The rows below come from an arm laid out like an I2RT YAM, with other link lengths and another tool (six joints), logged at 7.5 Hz.
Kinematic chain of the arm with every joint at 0, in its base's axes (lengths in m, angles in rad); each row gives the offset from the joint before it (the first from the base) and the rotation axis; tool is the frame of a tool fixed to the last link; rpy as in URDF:
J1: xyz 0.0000 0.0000 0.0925 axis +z
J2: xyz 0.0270 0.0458 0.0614 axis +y
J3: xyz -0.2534 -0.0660 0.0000 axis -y
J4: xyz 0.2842 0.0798 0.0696 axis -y
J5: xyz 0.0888 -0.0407 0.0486 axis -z
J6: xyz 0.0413 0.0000 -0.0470 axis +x
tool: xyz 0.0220 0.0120 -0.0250 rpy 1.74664 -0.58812 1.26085
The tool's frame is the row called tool.
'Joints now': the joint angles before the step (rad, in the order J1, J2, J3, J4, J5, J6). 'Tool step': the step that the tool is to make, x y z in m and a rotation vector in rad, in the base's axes. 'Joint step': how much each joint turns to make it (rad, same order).
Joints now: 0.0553 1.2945 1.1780 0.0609 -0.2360 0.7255
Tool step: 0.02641 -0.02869 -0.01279 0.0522 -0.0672 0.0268
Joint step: -0.0886 0.0920 -0.0152 0.1902 -0.1161 0.0521
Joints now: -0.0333 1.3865 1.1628 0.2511 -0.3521 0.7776
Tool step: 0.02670 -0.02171 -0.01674 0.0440 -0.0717 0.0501
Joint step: -0.0602 0.1243 0.0062 0.2113 -0.1064 0.0614
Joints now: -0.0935 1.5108 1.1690 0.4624 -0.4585 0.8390
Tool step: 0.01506 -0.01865 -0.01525 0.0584 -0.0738 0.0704
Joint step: -0.0491 0.1073 -0.0032 0.2258 -0.1058 0.0995
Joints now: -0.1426 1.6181 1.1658 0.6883 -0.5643 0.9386
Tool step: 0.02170 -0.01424 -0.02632 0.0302 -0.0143 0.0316
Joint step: -0.0276 0.1332 0.0337 0.1397 -0.0492 0.0553
